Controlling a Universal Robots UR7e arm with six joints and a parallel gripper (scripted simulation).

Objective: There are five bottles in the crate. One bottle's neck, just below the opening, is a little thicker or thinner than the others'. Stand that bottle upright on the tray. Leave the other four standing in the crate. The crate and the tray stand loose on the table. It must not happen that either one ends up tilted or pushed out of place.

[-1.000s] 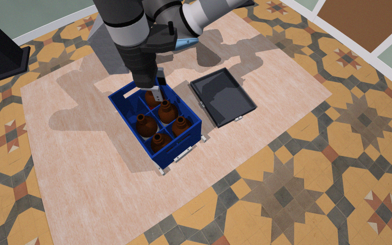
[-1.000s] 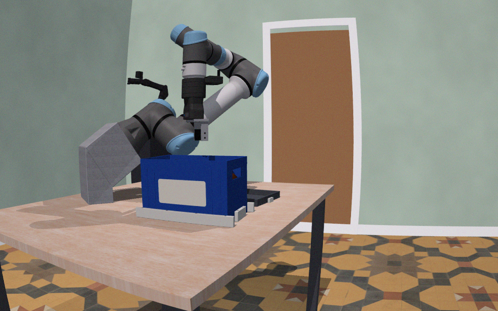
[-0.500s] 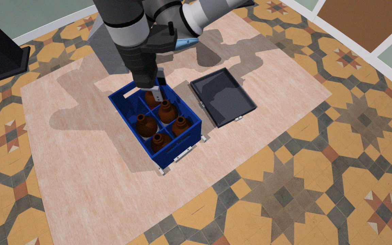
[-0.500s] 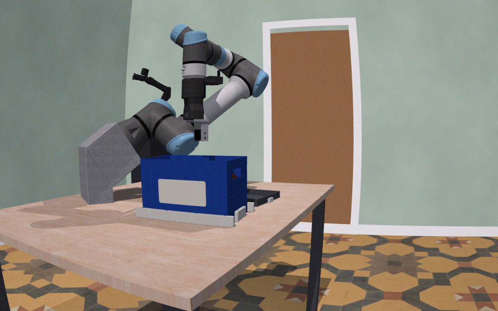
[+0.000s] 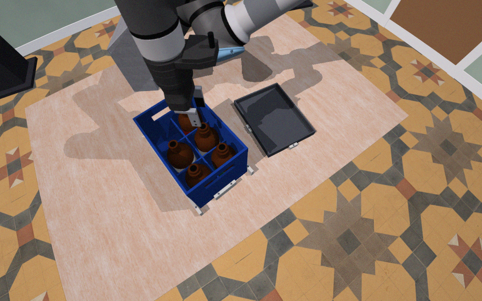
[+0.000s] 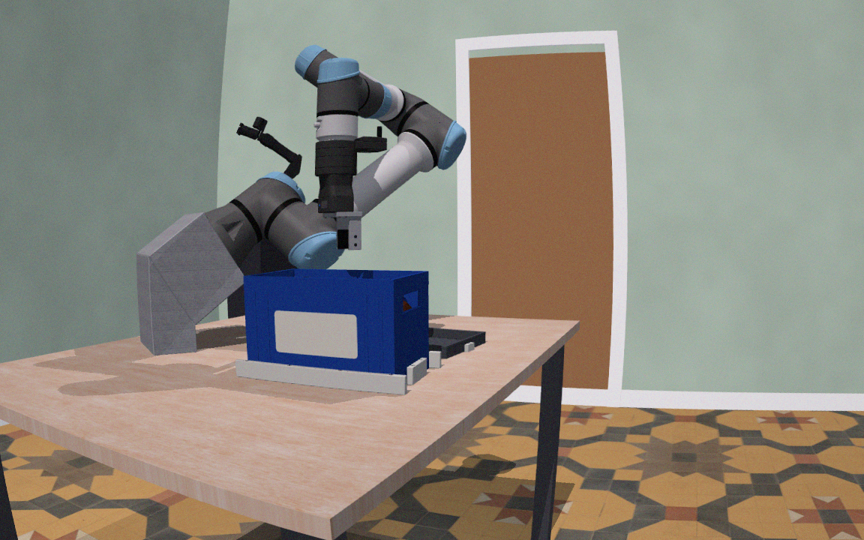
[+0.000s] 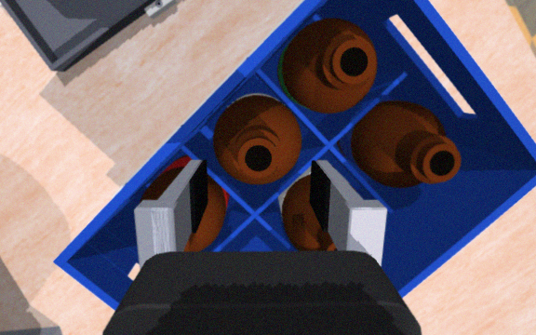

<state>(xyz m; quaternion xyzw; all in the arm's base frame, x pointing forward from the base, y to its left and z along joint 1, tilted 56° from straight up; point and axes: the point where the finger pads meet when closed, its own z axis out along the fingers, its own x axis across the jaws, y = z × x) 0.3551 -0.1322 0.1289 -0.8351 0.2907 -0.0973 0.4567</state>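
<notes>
My hand is 15 cm above the blue crate, 4 cm to the left of it and 1 cm short of it. Round my hand: glass bottle: 14 cm below, 9 cm behind, 3 cm to the right; dark tray: 25 cm to the left, 22 cm below, 5 cm behind.
</notes>
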